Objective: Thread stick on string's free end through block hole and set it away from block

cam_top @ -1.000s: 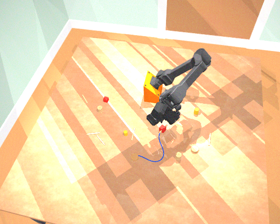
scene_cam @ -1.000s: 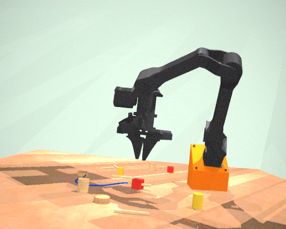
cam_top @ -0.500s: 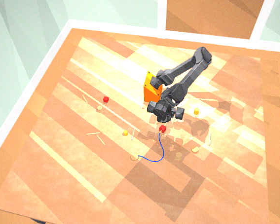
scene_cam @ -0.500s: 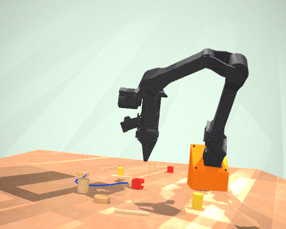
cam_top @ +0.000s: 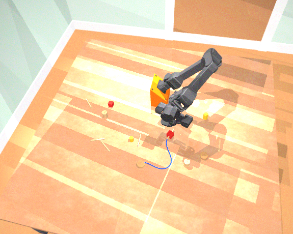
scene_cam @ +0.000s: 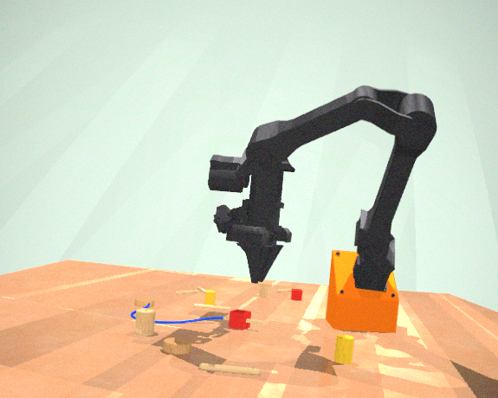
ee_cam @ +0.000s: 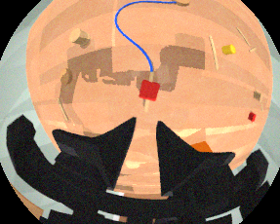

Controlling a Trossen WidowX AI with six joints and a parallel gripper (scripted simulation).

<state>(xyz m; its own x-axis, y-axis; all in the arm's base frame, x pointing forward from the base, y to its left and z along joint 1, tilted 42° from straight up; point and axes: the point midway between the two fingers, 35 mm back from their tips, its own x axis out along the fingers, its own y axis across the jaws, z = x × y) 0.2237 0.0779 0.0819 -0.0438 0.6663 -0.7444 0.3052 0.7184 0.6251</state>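
Now: the red cube 2 cm ahead of my gripper tip, 1 cm to the right of it and 7 cm below it. Also, from my gripper tip: loose stick 1 cm ahead, 25 cm to the left, 8 cm below; thin wooden stick 3 cm ahead, 1 cm to the right, 7 cm below; round wooden button 23 cm ahead, 11 cm to the right, 8 cm below.
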